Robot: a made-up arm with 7 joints. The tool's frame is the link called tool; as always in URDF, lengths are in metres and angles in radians.
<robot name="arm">
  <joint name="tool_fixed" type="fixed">
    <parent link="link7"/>
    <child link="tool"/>
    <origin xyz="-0.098 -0.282 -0.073" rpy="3.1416 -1.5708 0"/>
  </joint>
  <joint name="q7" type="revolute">
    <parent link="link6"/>
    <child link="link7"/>
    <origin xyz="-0.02 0.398 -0.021" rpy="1.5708 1.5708 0"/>
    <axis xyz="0 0 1"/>
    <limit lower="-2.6" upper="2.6"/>
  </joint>
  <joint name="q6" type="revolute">
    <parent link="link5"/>
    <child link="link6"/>
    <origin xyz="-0.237 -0.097 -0.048" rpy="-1.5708 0 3.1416"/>
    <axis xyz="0 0 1"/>
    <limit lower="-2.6" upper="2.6"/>
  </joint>
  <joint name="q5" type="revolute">
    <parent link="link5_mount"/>
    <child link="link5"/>
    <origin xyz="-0.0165 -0.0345 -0.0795" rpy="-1.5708 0 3.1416"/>
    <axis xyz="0 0 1"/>
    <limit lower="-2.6" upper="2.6"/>
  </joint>
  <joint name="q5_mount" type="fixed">
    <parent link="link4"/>
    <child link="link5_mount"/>
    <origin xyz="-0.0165 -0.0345 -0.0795"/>
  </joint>
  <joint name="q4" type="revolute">
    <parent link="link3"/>
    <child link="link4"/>
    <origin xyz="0.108 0.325 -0.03" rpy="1.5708 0 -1.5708"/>
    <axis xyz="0 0 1"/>
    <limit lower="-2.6" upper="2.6"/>
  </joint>
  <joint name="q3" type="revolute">
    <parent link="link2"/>
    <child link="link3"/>
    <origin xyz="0.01 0.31 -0.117" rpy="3.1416 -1.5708 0"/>
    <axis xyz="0 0 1"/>
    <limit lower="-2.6" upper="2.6"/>
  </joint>
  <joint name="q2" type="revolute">
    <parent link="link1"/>
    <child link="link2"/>
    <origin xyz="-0.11 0.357 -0.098" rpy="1.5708 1.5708 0"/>
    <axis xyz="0 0 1"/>
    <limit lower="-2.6" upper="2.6"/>
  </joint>
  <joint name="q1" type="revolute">
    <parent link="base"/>
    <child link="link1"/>
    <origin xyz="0 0 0.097" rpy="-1.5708 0 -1.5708"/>
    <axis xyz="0 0 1"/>
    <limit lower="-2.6" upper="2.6"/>
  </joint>
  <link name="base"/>
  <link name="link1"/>
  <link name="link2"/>
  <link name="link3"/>
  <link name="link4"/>
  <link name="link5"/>
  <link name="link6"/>
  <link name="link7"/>
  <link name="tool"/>
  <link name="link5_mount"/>
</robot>
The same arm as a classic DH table. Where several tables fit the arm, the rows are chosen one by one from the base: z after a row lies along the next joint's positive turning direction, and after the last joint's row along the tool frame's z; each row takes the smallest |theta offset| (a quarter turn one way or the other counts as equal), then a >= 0, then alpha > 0; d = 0 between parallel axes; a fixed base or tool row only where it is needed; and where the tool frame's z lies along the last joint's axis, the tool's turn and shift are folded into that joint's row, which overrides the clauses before.
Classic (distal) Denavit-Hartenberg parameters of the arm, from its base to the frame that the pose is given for. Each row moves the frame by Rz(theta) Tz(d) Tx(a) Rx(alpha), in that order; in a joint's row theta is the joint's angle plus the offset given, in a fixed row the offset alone. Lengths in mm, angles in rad.
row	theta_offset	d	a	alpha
base (fixed)	1.5708	97.0	0.0	1.5708
q1	0.0000	-98.0	110.0	-1.5708
q2	0.0000	-474.0	-310.0	-1.5708
q3	0.0000	-20.0	325.0	-1.5708
q4	0.0000	-267.0	33.0	-1.5708
q5	0.0000	21.0	-237.0	1.5708
q6	0.0000	76.0	20.0	-1.5708
q7	0.0000	-471.0	282.0	-1.5708
tool (fixed)	-1.5708	-98.0	0.0	0.0000
Joint limits (rad, base to tool): -2.6000..2.6000 -2.6000..2.6000 -2.6000..2.6000 -2.6000..2.6000 -2.6000..2.6000 -2.6000..2.6000 -2.6000..2.6000

